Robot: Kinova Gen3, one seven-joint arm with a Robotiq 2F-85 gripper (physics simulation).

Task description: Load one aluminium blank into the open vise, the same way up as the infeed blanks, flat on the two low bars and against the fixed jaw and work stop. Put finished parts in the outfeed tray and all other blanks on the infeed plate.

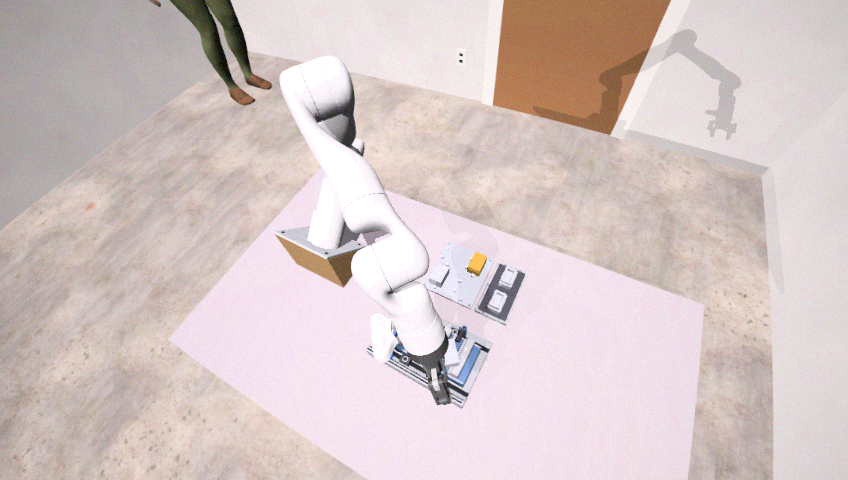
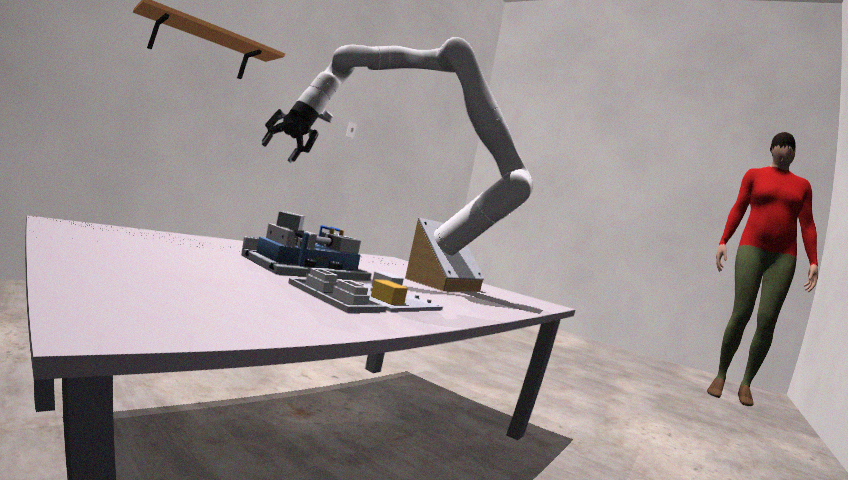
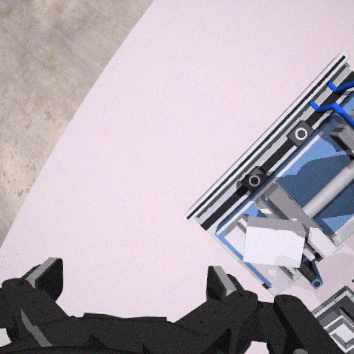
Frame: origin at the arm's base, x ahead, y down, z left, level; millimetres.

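Where they show: gripper, fingertip midpoint: (image 1: 443, 379) (image 2: 276, 153) (image 3: 134, 278); arm's base at its link origin: (image 1: 325, 243) (image 2: 444, 242).
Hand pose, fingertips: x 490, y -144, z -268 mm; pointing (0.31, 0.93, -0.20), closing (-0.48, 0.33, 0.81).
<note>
Each offset is from my fingertips to the centre of the thing. "pt": to the spot under its first point. Level surfaces: height alone.
A light grey aluminium blank @(dx -23, dy +159, dz +93 mm) (image 1: 452, 352) (image 2: 290, 220) (image 3: 274, 247) sits high on the blue and grey vise @(dx -89, dy +224, dz +111 mm) (image 1: 470, 364) (image 2: 309, 256) (image 3: 310, 167), turned askew to the jaws. The low bars beneath it are mostly hidden. My gripper (image 2: 277, 151) (image 3: 134, 278) is wide open and empty, well above the vise and off to one side of the blank. A grey blank @(dx -142, dy +247, dz +336 mm) (image 1: 439, 275) (image 2: 387, 277) and an orange block @(dx -42, dy +247, dz +414 mm) (image 1: 477, 262) (image 2: 389, 292) are on the infeed plate @(dx -91, dy +269, dz +374 mm) (image 1: 461, 274) (image 2: 416, 305). Two finished parts @(pt dx +61, dy +247, dz +408 mm) (image 1: 508, 275) @(pt dx +54, dy +246, dz +315 mm) (image 1: 498, 300) (image 2: 321, 280) (image 2: 351, 291) stand in the outfeed tray (image 1: 516, 291).
Blue bent tubes @(pt dx -176, dy +164, dz +64 mm) (image 3: 341, 108) stand by the vise's moving side. A dark handle @(pt dx -12, dy +178, dz +159 mm) (image 1: 461, 333) (image 3: 311, 274) sticks out near the blank. The robot's wedge-shaped base (image 1: 315, 261) (image 2: 437, 267) is on the table @(dy +273 mm) (image 1: 595, 356) (image 2: 178, 297). A person (image 2: 776, 202) stands beyond the table.
</note>
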